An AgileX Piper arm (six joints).
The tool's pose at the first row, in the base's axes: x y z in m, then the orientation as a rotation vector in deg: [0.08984, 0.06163, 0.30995, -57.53, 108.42, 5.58]
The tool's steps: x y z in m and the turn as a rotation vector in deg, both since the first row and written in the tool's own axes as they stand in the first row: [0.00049, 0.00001, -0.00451, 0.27, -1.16, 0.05]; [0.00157, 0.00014, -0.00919, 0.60, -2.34, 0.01]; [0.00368, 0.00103, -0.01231, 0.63, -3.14, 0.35]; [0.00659, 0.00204, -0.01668, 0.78, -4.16, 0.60]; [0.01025, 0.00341, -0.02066, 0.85, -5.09, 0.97]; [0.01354, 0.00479, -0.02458, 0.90, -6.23, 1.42]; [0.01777, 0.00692, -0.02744, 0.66, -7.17, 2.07]
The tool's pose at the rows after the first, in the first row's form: [0.08654, 0.05929, 0.31200, -57.04, 107.36, 5.91]; [0.08291, 0.05660, 0.31365, -56.60, 106.23, 6.14]; [0.07967, 0.05450, 0.31340, -56.08, 105.67, 6.69]; [0.07530, 0.05143, 0.31317, -55.52, 104.85, 7.18]; [0.07081, 0.04833, 0.31203, -54.92, 104.18, 7.77]; [0.06642, 0.04548, 0.31114, -54.22, 103.36, 8.51]; [0.06209, 0.04305, 0.30871, -53.56, 102.86, 9.54]
